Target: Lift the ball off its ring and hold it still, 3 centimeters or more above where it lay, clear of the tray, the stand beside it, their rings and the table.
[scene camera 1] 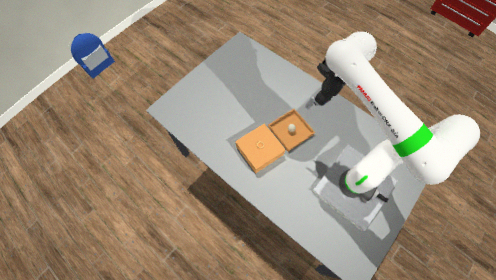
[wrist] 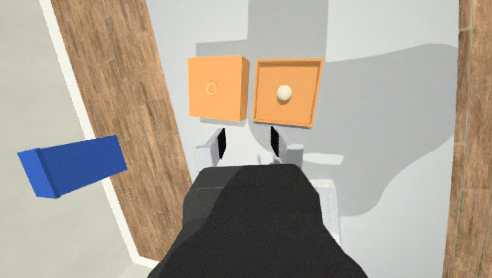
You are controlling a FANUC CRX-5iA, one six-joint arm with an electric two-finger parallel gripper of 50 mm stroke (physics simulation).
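Pixels of known places: gripper, fingertip midpoint: (scene camera 1: 310, 105) (wrist: 248, 136); arm's base at its link origin: (scene camera 1: 352, 183).
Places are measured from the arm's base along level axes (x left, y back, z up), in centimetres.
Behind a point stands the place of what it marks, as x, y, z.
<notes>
A small off-white ball (scene camera 1: 291, 128) @(-8.0, -43.3, 0.2) (wrist: 284, 92) @(-9.5, -43.5, 0.7) sits near the middle of the shallow orange tray (scene camera 1: 306, 141) @(-8.3, -33.7, -2.7) (wrist: 287, 123) @(-8.1, -34.3, -1.9). The ring under the ball is hidden. The orange stand (scene camera 1: 255, 141) @(11.1, -54.4, 2.6) (wrist: 220, 107) @(10.7, -44.7, 2.6) is a square block beside the tray, with an orange ring (scene camera 1: 260, 141) @(10.0, -52.0, 3.6) (wrist: 211, 83) @(10.9, -52.4, 3.7) on its top. My gripper (scene camera 1: 311, 104) @(-6.8, -37.5, 31.2) (wrist: 248, 136) @(-6.8, -37.5, 31.2) is open, its two fingers wide apart with no thing between them. It hangs above the table, apart from the ball, the tray and the stand.
The grey table (scene camera 1: 215, 100) @(0.4, -91.9, -4.7) (wrist: 400, 32) @(-39.5, -50.0, -4.7) carries the tray and stand. The robot's base plate (scene camera 1: 345, 210) @(14.1, 3.6, -1.1) stands toward the table's right end in the scene view. A blue bin (scene camera 1: 87, 47) (wrist: 80, 165) and a red cabinet (scene camera 1: 462, 15) are off the table.
</notes>
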